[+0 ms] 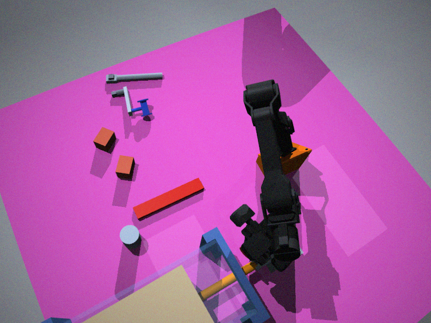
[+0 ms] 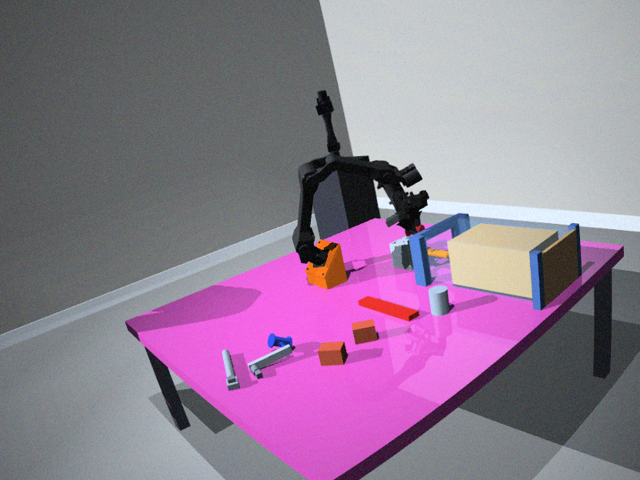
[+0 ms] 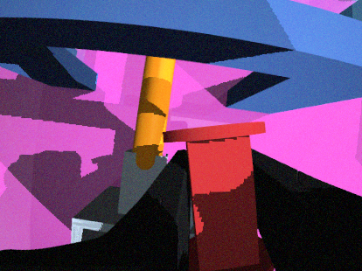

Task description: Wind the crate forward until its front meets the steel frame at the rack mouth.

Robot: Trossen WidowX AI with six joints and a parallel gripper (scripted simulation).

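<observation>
The winch handle is 50 mm behind my gripper tip, 30 mm below it and 20 mm to the left of it. Round my gripper tip: red knob: 20 mm behind; then blue steel frame: 60 mm ahead, 30 mm to the left, 30 mm below; then grey winch: 120 mm behind, 100 mm below, 40 mm to the left.
</observation>
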